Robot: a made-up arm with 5 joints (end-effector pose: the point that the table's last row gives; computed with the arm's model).
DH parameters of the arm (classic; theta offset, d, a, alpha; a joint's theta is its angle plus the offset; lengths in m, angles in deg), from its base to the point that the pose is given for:
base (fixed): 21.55 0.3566 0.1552 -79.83
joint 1: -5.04 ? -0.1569 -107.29
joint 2: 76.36 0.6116 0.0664 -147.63
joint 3: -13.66 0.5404 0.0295 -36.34
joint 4: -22.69 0.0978 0.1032 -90
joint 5: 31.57 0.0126 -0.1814 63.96
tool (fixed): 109.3 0.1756 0 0
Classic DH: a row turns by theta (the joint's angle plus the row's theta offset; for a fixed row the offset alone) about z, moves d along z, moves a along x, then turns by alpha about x.
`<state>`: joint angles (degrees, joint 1 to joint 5).
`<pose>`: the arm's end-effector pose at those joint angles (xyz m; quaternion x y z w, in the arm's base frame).
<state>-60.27 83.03 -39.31 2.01 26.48</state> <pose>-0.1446 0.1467 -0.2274 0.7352 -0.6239 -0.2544 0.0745</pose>
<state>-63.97 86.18 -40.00 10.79 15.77</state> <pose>-0.1037 0.1371 -0.2006 0.7495 -0.6019 -0.2399 0.1359</pose>
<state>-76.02 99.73 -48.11 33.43 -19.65</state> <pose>0.0335 0.1647 -0.0566 0.7692 -0.5151 -0.2902 0.2425</pose>
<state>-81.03 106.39 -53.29 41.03 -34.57</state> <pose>0.0900 0.1749 0.0173 0.7832 -0.4599 -0.3335 0.2527</pose>
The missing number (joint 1, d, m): -0.1999
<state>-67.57 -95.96 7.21 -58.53 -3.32</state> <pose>0.1304 -0.3458 0.4840 -0.0050 -0.3044 0.4502 0.8394</pose>
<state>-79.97 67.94 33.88 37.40 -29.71</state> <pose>0.0845 0.1226 0.1305 0.1462 -0.3986 0.0027 0.9054</pose>
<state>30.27 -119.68 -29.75 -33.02 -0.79</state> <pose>0.5238 -0.0234 0.2810 0.1048 0.6701 0.5083 0.5306</pose>
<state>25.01 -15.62 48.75 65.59 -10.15</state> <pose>-0.1033 -0.3087 0.5806 -0.1468 0.4581 0.8563 0.1879</pose>
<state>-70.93 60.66 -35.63 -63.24 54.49</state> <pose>-0.0962 0.2450 -0.2489 -0.6360 0.5561 0.4545 0.2823</pose>
